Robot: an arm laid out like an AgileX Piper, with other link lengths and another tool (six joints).
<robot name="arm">
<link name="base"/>
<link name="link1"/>
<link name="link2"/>
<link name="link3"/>
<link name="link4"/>
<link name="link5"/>
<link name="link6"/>
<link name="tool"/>
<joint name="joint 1" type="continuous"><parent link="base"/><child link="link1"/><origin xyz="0 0 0.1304"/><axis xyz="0 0 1"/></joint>
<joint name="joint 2" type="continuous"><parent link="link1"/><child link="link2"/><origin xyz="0 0 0"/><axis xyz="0 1 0"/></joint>
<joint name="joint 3" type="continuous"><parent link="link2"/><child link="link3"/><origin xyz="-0.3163 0 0.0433"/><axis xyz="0 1 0"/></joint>
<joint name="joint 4" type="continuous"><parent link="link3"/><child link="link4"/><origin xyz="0.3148 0 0.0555"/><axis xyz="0.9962 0 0.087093"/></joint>
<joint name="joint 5" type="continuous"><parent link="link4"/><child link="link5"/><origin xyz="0 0 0"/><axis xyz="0 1 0"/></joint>
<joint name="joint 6" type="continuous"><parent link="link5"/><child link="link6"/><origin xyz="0.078 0 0.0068"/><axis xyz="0.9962 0 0.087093"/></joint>
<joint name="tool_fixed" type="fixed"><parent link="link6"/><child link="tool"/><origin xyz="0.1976 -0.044 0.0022" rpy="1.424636 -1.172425 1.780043"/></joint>
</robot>
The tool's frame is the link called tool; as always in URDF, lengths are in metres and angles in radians. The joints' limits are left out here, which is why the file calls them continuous.
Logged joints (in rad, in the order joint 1, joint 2, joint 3, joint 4, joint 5, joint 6), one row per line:
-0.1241 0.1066 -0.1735 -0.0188 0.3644 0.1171
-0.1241 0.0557 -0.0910 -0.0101 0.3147 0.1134
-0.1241 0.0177 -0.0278 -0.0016 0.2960 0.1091
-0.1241 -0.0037 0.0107 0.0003 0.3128 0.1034
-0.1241 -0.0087 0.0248 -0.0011 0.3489 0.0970
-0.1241 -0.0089 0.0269 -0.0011 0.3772 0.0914
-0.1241 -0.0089 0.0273 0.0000 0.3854 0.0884
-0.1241 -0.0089 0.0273 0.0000 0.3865 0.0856
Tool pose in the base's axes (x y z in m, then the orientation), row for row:
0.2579 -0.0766 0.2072 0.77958 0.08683 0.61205 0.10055
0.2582 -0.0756 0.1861 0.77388 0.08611 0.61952 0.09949
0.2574 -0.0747 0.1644 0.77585 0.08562 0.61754 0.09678
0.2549 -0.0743 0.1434 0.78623 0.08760 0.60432 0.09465
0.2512 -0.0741 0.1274 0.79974 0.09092 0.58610 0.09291
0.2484 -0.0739 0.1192 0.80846 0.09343 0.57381 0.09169
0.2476 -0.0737 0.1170 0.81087 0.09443 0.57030 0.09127
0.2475 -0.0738 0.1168 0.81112 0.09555 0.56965 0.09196
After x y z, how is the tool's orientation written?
As a quaternion, x y z w.
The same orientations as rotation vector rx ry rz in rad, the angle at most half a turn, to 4 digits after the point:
2.3038 0.2566 1.8087
2.2883 0.2546 1.8319
2.2978 0.2536 1.8289
2.3314 0.2598 1.7920
2.3739 0.2699 1.7397
2.4015 0.2775 1.7045
2.4093 0.2806 1.6945
2.4090 0.2838 1.6919

